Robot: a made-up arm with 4 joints.
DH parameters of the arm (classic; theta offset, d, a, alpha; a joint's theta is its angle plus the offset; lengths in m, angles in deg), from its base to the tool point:
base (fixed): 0 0.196 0 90
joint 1: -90 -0.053 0.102 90
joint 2: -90 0.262 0.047 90
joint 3: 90 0.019 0.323 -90
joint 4: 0 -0.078 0.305 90
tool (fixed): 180 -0.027 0 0
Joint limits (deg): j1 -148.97..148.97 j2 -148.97..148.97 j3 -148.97..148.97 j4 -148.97..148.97
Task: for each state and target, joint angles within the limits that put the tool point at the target. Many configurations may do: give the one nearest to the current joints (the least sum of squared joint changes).
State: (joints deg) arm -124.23 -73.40 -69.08 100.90
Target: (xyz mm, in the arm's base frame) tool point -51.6 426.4 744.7
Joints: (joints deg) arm -99.95 -43.15 -22.42 84.80
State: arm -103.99 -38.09 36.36 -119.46
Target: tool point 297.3 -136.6 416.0
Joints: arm -133.89 -37.85 76.82 -137.31
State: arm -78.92 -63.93 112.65 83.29
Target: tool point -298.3 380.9 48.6
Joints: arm -55.03 -100.51 134.17 73.41
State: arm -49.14 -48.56 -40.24 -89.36
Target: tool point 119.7 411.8 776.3
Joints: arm -67.56 -21.53 -53.91 -60.85
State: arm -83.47 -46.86 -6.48 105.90
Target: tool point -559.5 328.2 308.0
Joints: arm -38.73 -31.02 -6.43 97.80
